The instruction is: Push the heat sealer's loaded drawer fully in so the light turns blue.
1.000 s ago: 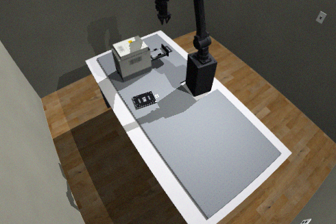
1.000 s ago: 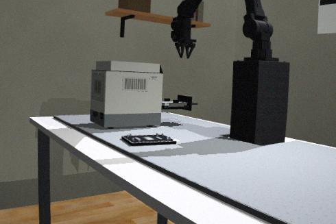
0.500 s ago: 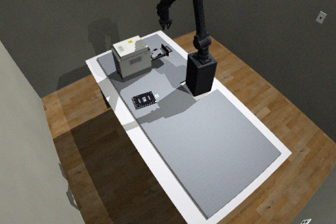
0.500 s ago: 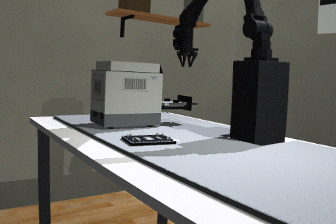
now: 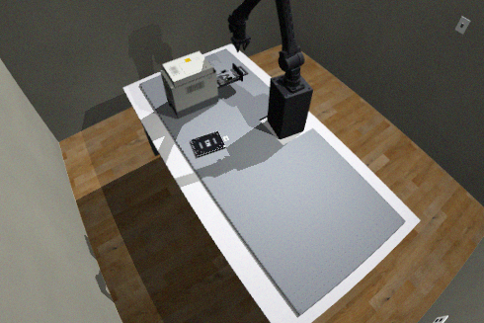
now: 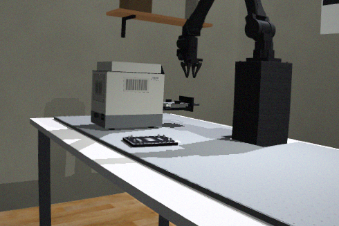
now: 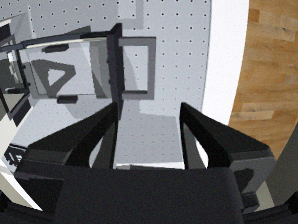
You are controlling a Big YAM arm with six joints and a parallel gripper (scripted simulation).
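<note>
Right now the sealing frame is 130 mm below my hand, 120 mm ahead of it and 30 mm to the left of it.
</note>
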